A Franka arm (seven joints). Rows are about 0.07 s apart.
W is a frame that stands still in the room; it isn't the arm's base.
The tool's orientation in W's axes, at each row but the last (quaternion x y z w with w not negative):
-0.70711 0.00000 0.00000 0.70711
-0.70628 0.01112 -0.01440 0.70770
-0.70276 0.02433 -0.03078 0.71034
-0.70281 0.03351 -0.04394 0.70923
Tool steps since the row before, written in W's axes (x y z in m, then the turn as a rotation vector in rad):
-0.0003 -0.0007 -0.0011 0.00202 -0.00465 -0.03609
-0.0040 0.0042 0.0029 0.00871 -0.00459 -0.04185
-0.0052 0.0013 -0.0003 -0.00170 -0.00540 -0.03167
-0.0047 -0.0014 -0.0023 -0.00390 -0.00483 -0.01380
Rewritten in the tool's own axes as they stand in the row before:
-0.0003 0.0011 -0.0007 0.00202 0.03609 -0.00465
-0.0041 -0.0029 0.0041 0.00868 0.04188 -0.00436
-0.0053 0.0003 0.0009 -0.00155 0.03159 -0.00587
-0.0046 0.0022 -0.0019 -0.00354 0.01370 -0.00536

